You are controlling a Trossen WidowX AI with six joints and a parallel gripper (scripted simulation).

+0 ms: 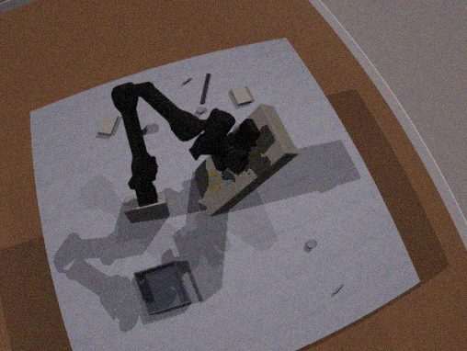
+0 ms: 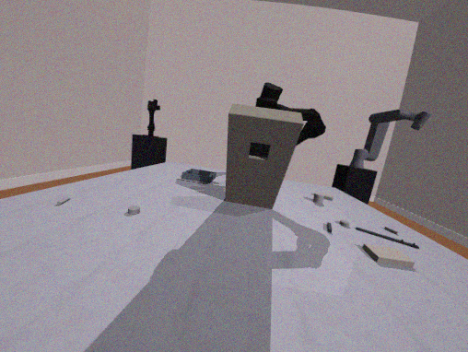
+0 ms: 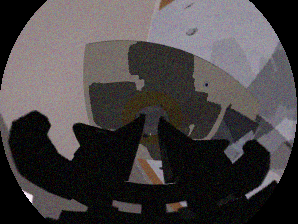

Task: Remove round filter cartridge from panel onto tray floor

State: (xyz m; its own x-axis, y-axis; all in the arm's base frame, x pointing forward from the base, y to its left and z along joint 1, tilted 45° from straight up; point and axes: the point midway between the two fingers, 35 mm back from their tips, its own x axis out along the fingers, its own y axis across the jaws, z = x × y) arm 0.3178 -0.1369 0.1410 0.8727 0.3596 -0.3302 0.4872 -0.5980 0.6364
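Right now my gripper tip is 1 cm short of the round filter cartridge and 1 cm above it. The rest, counted from my gripper tip: tan service panel (4 cm behind, 8 cm below); then dark square tray (41 cm behind, 29 cm to the right, 23 cm below).
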